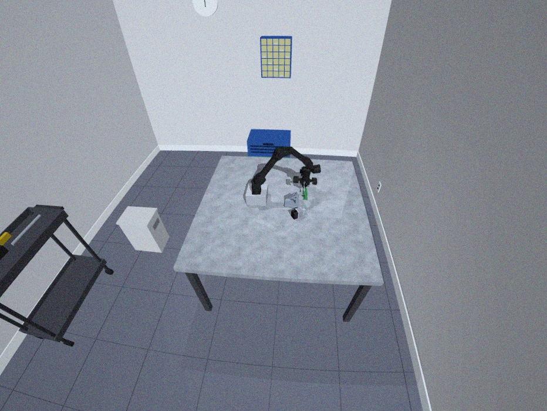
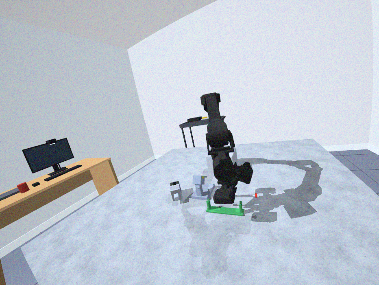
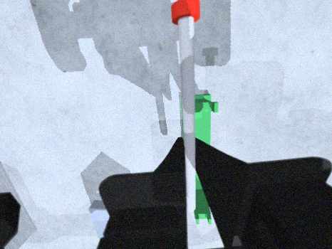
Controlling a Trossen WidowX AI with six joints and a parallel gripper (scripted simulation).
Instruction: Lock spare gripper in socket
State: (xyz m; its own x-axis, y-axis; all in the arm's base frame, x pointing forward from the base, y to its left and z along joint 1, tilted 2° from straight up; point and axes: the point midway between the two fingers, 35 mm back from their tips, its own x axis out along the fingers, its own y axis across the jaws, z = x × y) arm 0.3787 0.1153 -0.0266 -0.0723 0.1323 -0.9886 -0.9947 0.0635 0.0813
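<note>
Right now the green cradle is 30 mm to the right of my gripper tip, 20 mm below it and 10 mm ahead of it. From my gripper tip the other things lie so: spare gripper 270 mm to the right, 60 mm behind, 10 mm below; mount 150 mm to the right, 90 mm behind, 10 mm above.
</note>
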